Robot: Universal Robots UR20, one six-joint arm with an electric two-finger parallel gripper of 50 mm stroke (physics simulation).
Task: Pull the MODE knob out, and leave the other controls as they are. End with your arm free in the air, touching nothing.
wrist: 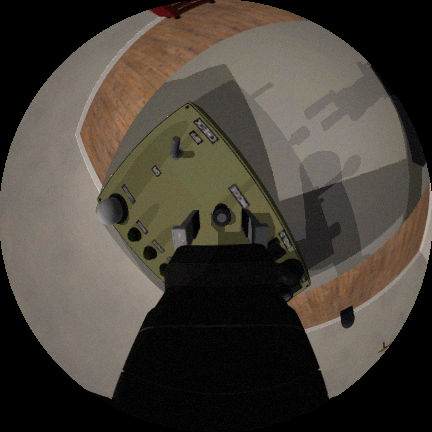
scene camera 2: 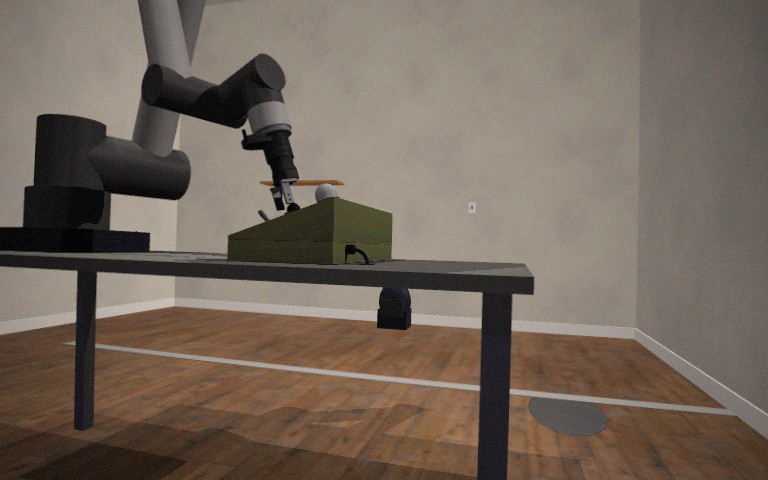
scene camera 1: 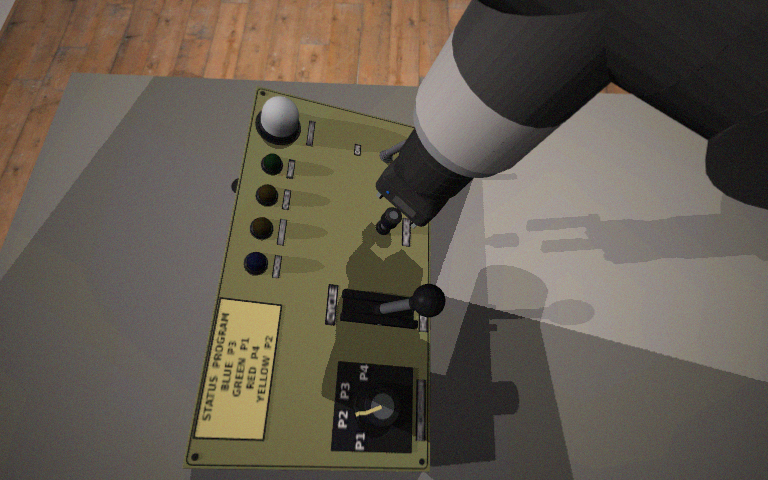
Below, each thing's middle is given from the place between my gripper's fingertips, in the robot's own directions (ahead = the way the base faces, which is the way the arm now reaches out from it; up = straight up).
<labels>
Now: the sloped olive control panel [scene camera 1: 293, 337] 10 cm ahead of my hand, 8 cm to the left of it and 5 cm below it. From my hand the other things lie so: ball-topped lever [scene camera 1: 428, 300]: 3 cm behind, 12 cm to the left, 2 cm below; rotary selector [scene camera 1: 376, 406]: 1 cm behind, 25 cm to the left, 4 cm below.
</labels>
